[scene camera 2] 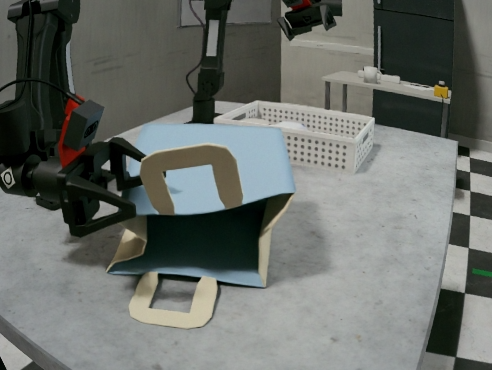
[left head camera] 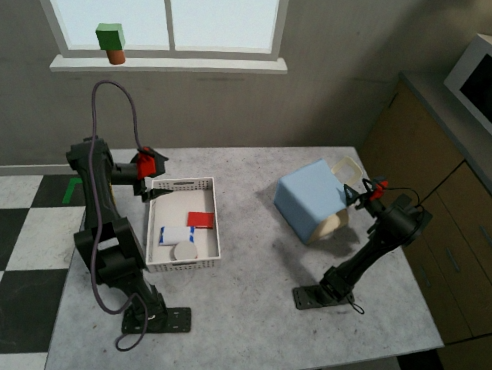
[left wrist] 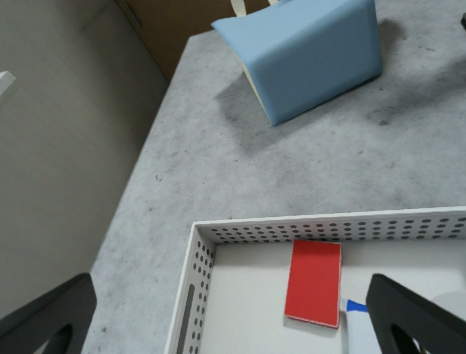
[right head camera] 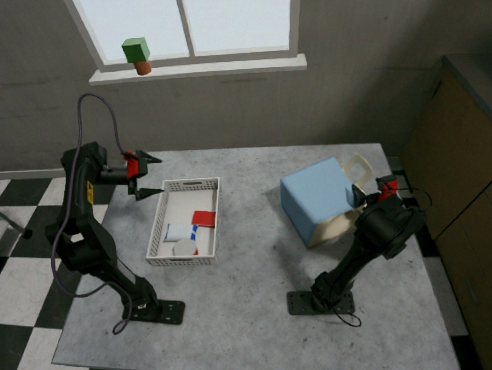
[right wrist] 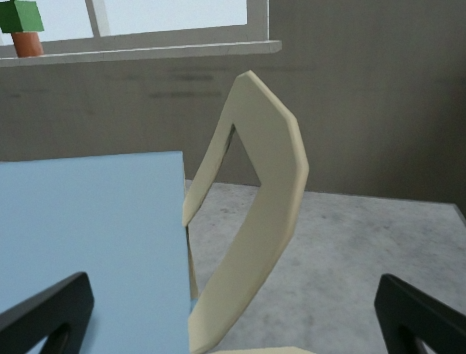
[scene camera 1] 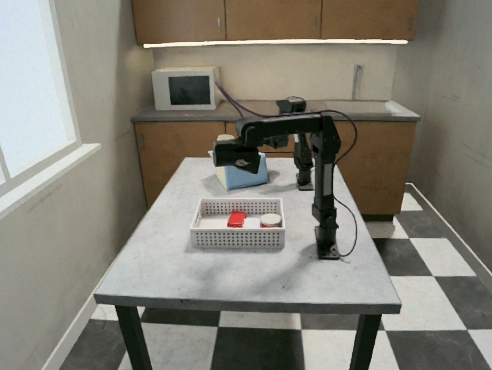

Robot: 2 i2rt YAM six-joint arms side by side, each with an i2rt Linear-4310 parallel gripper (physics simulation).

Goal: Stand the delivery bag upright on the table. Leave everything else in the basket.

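Observation:
The light-blue delivery bag (left head camera: 310,195) (right head camera: 315,185) (scene camera 1: 245,179) (left wrist: 315,65) lies on its side on the table, its mouth facing scene camera 2. Its upper handle (scene camera 2: 190,153) (right wrist: 272,160) sticks out from the mouth; its lower handle (scene camera 2: 175,318) lies on the table. My right gripper (scene camera 2: 136,196) is open at the mouth's edge, beside the upper handle; contact is unclear. My left gripper (left head camera: 169,175) (right head camera: 161,176) is open above the white basket (left head camera: 217,220) (scene camera 1: 237,239) (scene camera 2: 357,155), which holds a red box (left head camera: 200,220) (left wrist: 314,282), a blue-and-white pack (left head camera: 177,235) and a white-lidded tin (left head camera: 185,251).
The grey table (left head camera: 250,300) (scene camera 1: 165,275) carries both arm bases. A wall with a window sill (left head camera: 175,65) stands behind it, with a plant (left head camera: 110,37) on the sill. Brown cabinets (left head camera: 435,165) stand beyond the bag's end, past the table's edge.

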